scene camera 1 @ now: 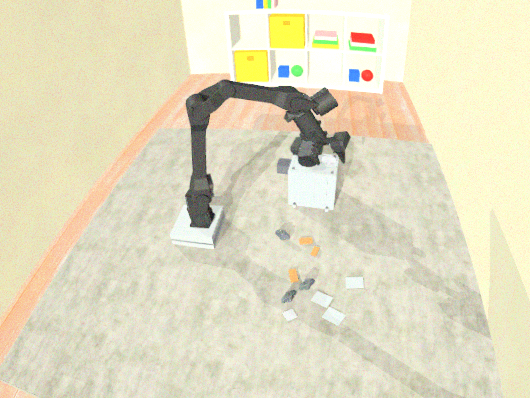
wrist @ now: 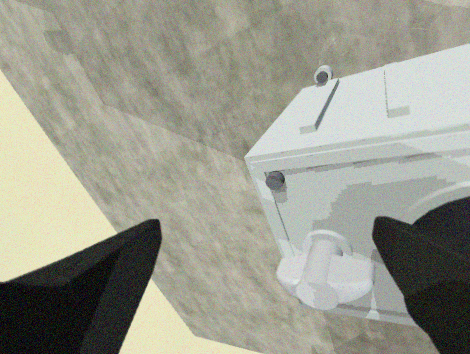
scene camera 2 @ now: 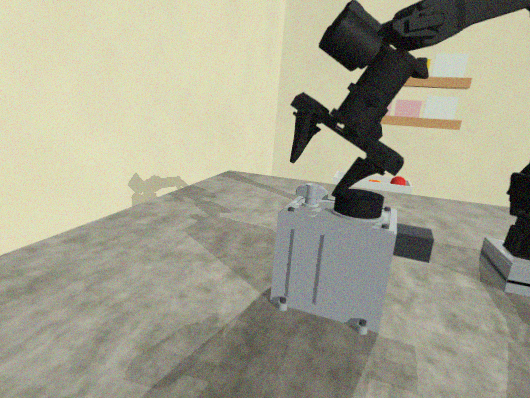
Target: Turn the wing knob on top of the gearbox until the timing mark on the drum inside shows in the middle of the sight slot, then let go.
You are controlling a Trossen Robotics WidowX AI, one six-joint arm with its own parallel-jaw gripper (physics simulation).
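Seen in the pictures: gripper, between the fingertips: (scene camera 1: 331, 163) (wrist: 266, 228) (scene camera 2: 311, 178); arm's base, origin of its link: (scene camera 1: 202, 220) (scene camera 2: 529, 255).
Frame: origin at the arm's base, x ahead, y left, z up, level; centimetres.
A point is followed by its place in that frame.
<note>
The pale grey gearbox (scene camera 1: 312, 190) @[z 2.6, x 31.4, y 16.4 cm] (scene camera 2: 340, 270) @[z 2.5, x 29.6, y 28.9 cm] (wrist: 295, 112) @[z 2.6, x 37.3, y 16.7 cm] stands upright on the mat. Its light grey wing knob (scene camera 2: 311, 194) @[z 10.7, x 35.5, y 23.6 cm] (wrist: 325, 272) @[z 11.3, x 35.2, y 21.9 cm] is on the top, near one corner, with a round post and flat wings. My gripper (scene camera 2: 314, 178) @[z 12.0, x 36.7, y 18.6 cm] (wrist: 266, 228) @[z 12.0, x 36.7, y 18.6 cm] is open and empty, tilted above the top. In the wrist view the knob appears between the two fingertips, much nearer the right one. In scene camera 2 one fingertip is low beside the black round cap, and the other is higher, out past the knob. The sight slot and timing mark cannot be made out.
The black round cap (scene camera 1: 308, 161) @[z 11.2, x 29.5, y 19.8 cm] (scene camera 2: 359, 206) @[z 10.7, x 28.6, y 26.1 cm] (wrist: 457, 215) @[z 10.0, x 30.1, y 19.9 cm] rises from the gearbox top beside the knob. A dark block (scene camera 1: 283, 166) @[z 7.5, x 21.3, y 21.0 cm] (scene camera 2: 414, 243) @[z 6.8, x 21.3, y 25.3 cm] sticks out from the gearbox's side. Small orange, dark and pale pieces lie on the mat (scene camera 1: 150, 310) @[z -4.8, x -5.3, y -32.1 cm]. A shelf unit (scene camera 1: 307, 14) stands behind.
</note>
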